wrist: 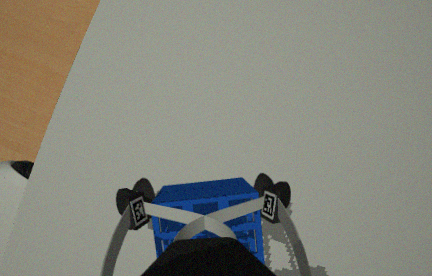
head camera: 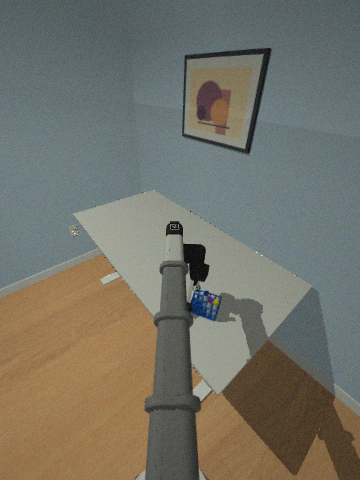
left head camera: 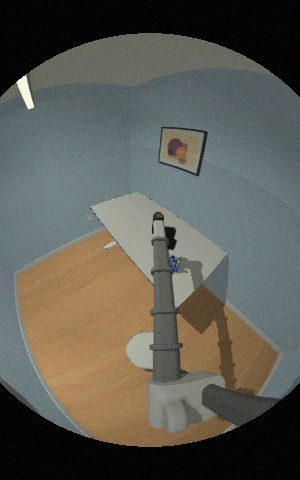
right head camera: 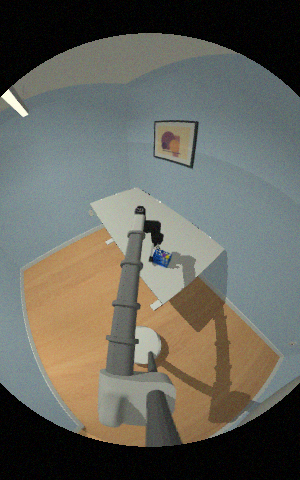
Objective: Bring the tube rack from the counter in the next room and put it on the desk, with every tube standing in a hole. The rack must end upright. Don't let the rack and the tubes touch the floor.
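Pixels of known places: gripper, fingertip midpoint: [wrist: 203,192] [head camera: 192,301] [right head camera: 153,255]; robot's base, origin of the base link: [left head camera: 146,349] [right head camera: 140,343].
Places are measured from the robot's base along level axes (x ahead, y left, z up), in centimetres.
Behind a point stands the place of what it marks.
Observation:
The blue tube rack [head camera: 205,309] @(y -14.3, x 62.4, z 73.3 cm) [left head camera: 174,264] [right head camera: 161,258] @(y -14.3, x 61.8, z 76.7 cm) [wrist: 205,192] @(y -8.5, x 67.7, z 74.7 cm) is over the near right part of the white desk [head camera: 135,235] @(y 26.2, x 122.3, z 69.2 cm) [left head camera: 125,220] @(y 27.1, x 120.0, z 69.2 cm) [right head camera: 117,212] @(y 33.3, x 126.3, z 69.2 cm) [wrist: 300,90] @(y -5.2, x 81.3, z 69.2 cm). My gripper [wrist: 203,192] @(y -9.0, x 67.4, z 72.2 cm) is shut on the rack, with a dark fingertip at each side of it in the wrist view. The rack looks upright. Several coloured tube tops, including a yellow one [head camera: 216,302] @(y -17.7, x 60.1, z 81.6 cm) and a purple one [head camera: 210,299] @(y -15.4, x 61.6, z 81.6 cm), show in its grid. The rack's underside is hidden, so I cannot tell whether it touches the desk. The arm partly covers the rack in the left head view.
The telescoping arm [head camera: 172,350] @(y 0.1, x 26.8, z 114.0 cm) [left head camera: 166,300] @(y -0.5, x 22.2, z 114.0 cm) [right head camera: 125,300] @(y -0.4, x 19.6, z 115.2 cm) reaches across the desk's front edge. Shadows of the wrist and rack fall right of the rack. Blue walls stand behind the desk, with a framed picture [head camera: 222,100] @(y -25.5, x 142.9, z 146.9 cm). Wooden floor [head camera: 75,360] @(y 68.4, x 70.3, z -2.8 cm) lies before the desk.

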